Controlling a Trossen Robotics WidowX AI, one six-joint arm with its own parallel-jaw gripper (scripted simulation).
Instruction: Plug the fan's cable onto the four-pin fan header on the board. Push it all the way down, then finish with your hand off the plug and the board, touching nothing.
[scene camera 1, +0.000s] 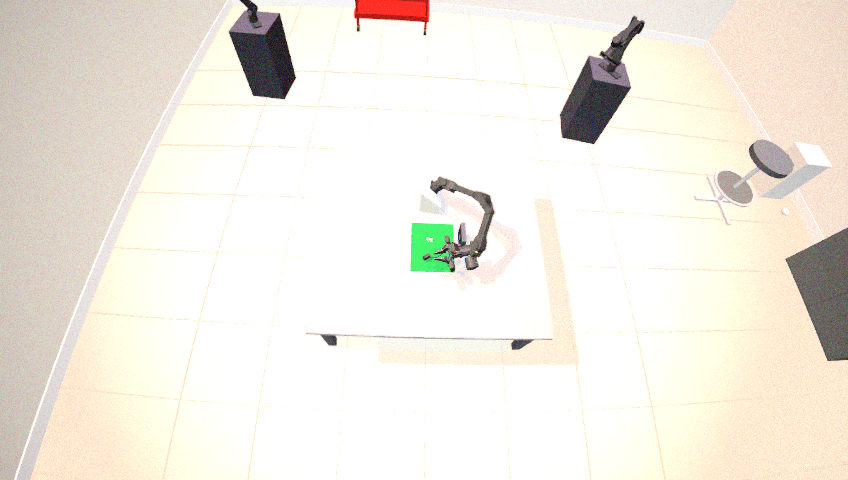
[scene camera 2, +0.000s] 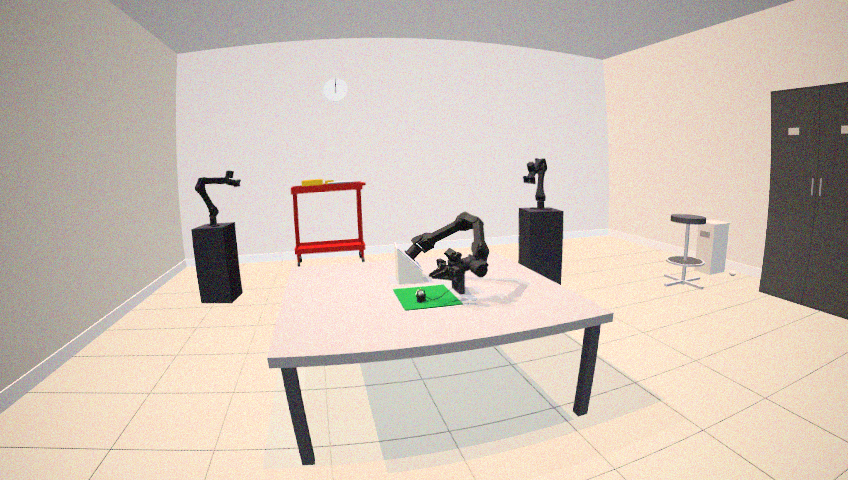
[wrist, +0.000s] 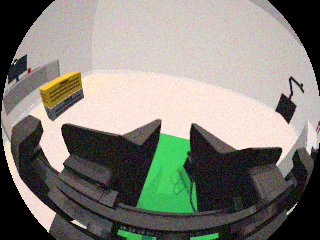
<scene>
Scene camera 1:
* green board: 420, 232
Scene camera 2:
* my gripper: 430, 276
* green board: 406, 296
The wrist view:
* my gripper: 176, 125
</scene>
